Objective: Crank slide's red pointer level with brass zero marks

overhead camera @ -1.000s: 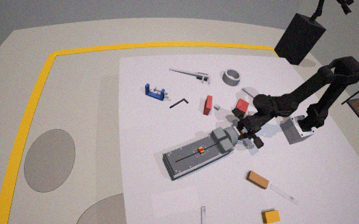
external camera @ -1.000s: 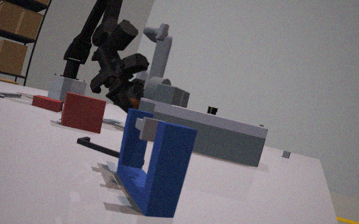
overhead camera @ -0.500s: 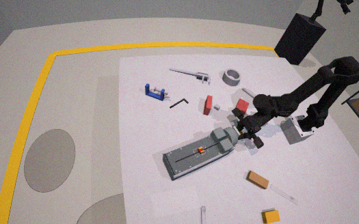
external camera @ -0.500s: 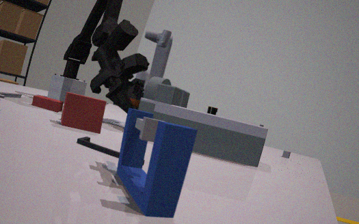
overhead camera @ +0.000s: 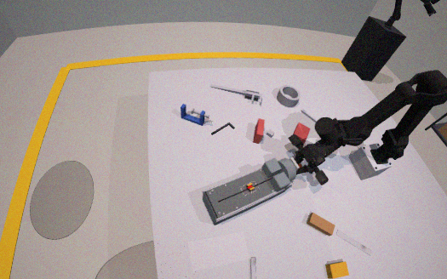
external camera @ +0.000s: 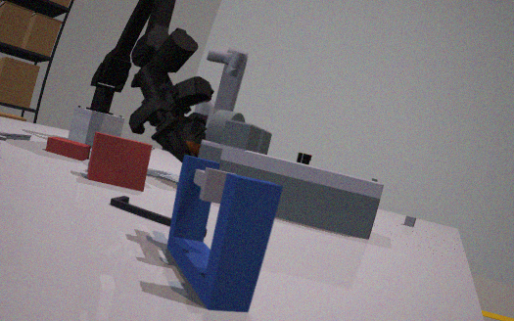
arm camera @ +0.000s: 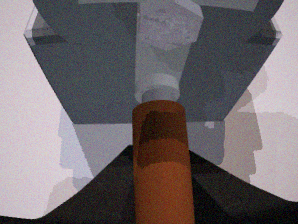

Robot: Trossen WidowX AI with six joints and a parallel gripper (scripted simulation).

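The crank handle is 3 cm above my gripper tip, 2 cm behind it and 1 cm to the right of it. Also, from my gripper tip: tan block 18 cm to the left, 8 cm behind, 2 cm below; red pointer 16 cm ahead, 6 cm to the left, 5 cm above; black hex key 22 cm to the right, 18 cm ahead, 3 cm below.
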